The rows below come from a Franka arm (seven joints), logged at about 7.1 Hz.
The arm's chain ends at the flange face. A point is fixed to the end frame.
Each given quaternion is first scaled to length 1.
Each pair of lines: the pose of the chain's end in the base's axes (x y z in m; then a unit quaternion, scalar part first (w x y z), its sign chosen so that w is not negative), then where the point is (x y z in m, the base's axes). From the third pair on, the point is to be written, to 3 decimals.
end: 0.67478, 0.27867, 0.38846, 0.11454, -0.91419, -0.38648, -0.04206
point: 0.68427 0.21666 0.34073
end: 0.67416, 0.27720, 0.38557, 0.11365, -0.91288, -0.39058, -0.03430
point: 0.68369 0.21492 0.33819
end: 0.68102, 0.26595, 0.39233, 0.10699, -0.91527, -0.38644, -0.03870
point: 0.690 0.203 0.346
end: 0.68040, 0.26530, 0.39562, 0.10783, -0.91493, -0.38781, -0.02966
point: 0.689 0.202 0.349
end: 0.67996, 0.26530, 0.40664, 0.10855, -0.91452, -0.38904, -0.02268
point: 0.689 0.202 0.360
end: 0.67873, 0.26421, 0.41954, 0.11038, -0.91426, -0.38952, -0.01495
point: 0.687 0.201 0.373
